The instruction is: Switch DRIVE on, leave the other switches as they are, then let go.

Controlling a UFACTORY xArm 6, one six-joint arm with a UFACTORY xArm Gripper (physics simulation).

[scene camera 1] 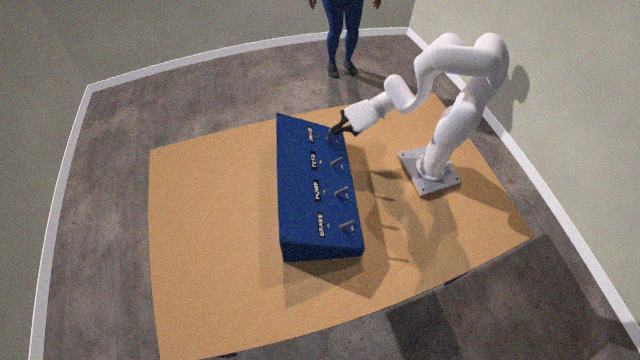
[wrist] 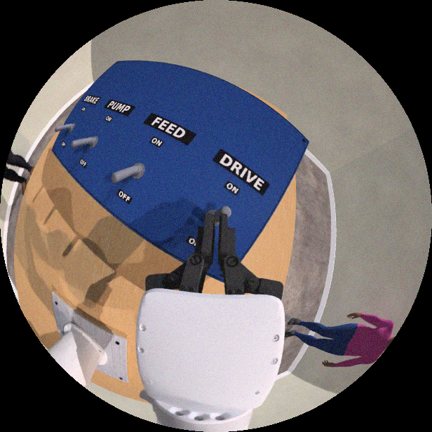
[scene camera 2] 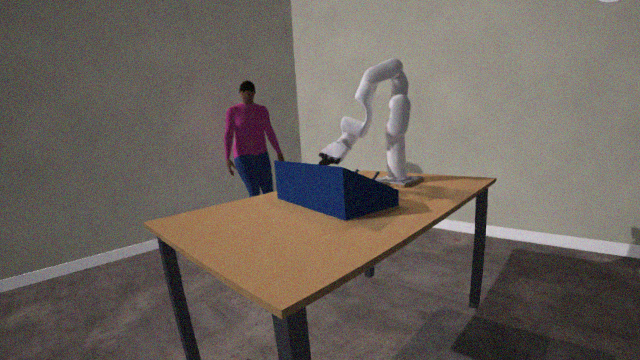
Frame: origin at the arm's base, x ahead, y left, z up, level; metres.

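Seen in the pictures: gripper, fingertip midpoint: (scene camera 1: 332, 132); arm's base, origin of the base link: (scene camera 1: 430, 168) (scene camera 2: 397, 178).
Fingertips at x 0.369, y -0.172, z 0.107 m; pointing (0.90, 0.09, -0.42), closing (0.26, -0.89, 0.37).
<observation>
Pixels of each thing's top centre, then the offset from my fingertips to it. Level surfaces: height alone.
- DRIVE lever, middle of its top: (scene camera 1: 330, 129) dy -0.002, dx +0.010, dz +0.012 m
- FEED lever, middle of its top: (scene camera 1: 338, 157) dy +0.119, dx +0.017, dz +0.001 m
- PUMP lever, middle of its top: (scene camera 1: 343, 187) dy +0.237, dx +0.037, dz +0.001 m
- BRAKE lever, middle of its top: (scene camera 1: 348, 221) dy +0.356, dx +0.056, dz +0.001 m
- wooden table, its level: dz -0.128 m
The blue switch panel (scene camera 1: 295, 200) (scene camera 2: 310, 190) (wrist: 165, 87) has four grey levers. The DRIVE lever (scene camera 1: 328, 136) (wrist: 226, 211) shows its round tip at my fingertips; its shaft is mostly hidden and its exact tilt is unclear. My gripper (scene camera 1: 332, 132) (wrist: 216, 222) is shut, with a thin gap between its black fingers, and its tips are against or very close to the DRIVE lever. The FEED lever (scene camera 1: 337, 161) (wrist: 127, 173), PUMP lever (scene camera 1: 342, 192) (wrist: 84, 142) and BRAKE lever (scene camera 1: 346, 226) (wrist: 65, 127) lean to their OFF side. In scene camera 2 the DRIVE lever is hidden behind the panel.
The panel stands on a wooden table (scene camera 1: 200, 215) (scene camera 2: 250, 250). The arm's base plate (scene camera 1: 435, 187) (wrist: 117, 357) is beyond the panel's low edge. A person in a pink top (scene camera 2: 248, 130) (wrist: 367, 340) stands beyond the table, near the DRIVE end.
</observation>
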